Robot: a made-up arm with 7 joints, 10 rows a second.
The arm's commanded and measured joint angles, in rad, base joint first. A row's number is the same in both.
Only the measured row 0 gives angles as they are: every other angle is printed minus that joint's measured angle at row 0.
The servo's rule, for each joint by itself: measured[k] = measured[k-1] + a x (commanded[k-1-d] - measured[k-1]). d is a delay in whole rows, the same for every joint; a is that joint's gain. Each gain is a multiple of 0.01, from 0.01 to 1. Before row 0 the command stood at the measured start. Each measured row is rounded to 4 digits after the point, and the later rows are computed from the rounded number. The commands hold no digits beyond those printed.
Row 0, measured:
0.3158 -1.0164 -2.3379 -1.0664 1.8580 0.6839 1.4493
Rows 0 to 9, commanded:
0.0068 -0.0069 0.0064 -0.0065 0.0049 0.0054 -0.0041
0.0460 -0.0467 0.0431 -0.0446 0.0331 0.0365 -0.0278
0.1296 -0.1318 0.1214 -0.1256 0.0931 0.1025 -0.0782
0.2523 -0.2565 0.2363 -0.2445 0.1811 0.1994 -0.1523
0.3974 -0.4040 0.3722 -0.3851 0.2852 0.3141 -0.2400
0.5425 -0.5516 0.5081 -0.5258 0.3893 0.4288 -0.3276
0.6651 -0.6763 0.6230 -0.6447 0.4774 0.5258 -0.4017
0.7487 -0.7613 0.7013 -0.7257 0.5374 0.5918 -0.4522
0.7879 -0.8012 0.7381 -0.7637 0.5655 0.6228 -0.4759
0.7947 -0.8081 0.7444 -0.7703 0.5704 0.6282 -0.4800
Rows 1 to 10, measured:
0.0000 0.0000 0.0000 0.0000 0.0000 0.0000 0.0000
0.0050 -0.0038 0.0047 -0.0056 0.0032 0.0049 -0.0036
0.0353 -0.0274 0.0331 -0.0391 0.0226 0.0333 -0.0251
0.1051 -0.0848 0.0984 -0.1135 0.0684 0.0956 -0.0724
0.2140 -0.1792 0.2004 -0.2262 0.1417 0.1890 -0.1435
0.3497 -0.3028 0.3275 -0.3629 0.2350 0.3016 -0.2294
0.4924 -0.4396 0.4611 -0.5030 0.3353 0.4161 -0.3168
0.6202 -0.5698 0.5809 -0.6249 0.4277 0.5148 -0.3924
0.7153 -0.6751 0.6700 -0.7116 0.4990 0.5841 -0.4456
0.7690 -0.7445 0.7204 -0.7564 0.5422 0.6189 -0.4726
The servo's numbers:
d 1
a 0.74 0.55 0.74 0.86 0.65 0.90 0.89

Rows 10 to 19, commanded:
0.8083 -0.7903 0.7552 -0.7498 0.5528 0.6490 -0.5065
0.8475 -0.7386 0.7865 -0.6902 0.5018 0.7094 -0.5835
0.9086 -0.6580 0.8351 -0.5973 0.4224 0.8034 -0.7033
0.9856 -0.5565 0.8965 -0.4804 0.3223 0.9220 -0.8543
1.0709 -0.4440 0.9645 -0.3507 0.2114 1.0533 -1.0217
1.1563 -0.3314 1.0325 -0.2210 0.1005 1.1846 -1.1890
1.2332 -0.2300 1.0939 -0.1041 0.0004 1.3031 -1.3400
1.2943 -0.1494 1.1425 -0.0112 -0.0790 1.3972 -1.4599
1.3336 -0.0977 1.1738 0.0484 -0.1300 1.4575 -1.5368
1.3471 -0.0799 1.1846 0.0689 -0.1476 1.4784 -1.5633
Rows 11 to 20, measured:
0.7880 -0.7795 0.7382 -0.7684 0.5605 0.6273 -0.4792
0.8030 -0.7854 0.7508 -0.7524 0.5555 0.6468 -0.5035
0.8359 -0.7597 0.7772 -0.6989 0.5206 0.7031 -0.5747
0.8897 -0.7038 0.8200 -0.6115 0.4568 0.7934 -0.6892
0.9607 -0.6228 0.8766 -0.4988 0.3694 0.9091 -0.8361
1.0422 -0.5245 0.9416 -0.3714 0.2667 1.0389 -1.0013
1.1266 -0.4183 1.0089 -0.2421 0.1587 1.1700 -1.1684
1.2055 -0.3147 1.0718 -0.1234 0.0558 1.2898 -1.3211
1.2712 -0.2238 1.1241 -0.0269 -0.0318 1.3865 -1.4446
1.3174 -0.1544 1.1609 0.0379 -0.0956 1.4504 -1.5267

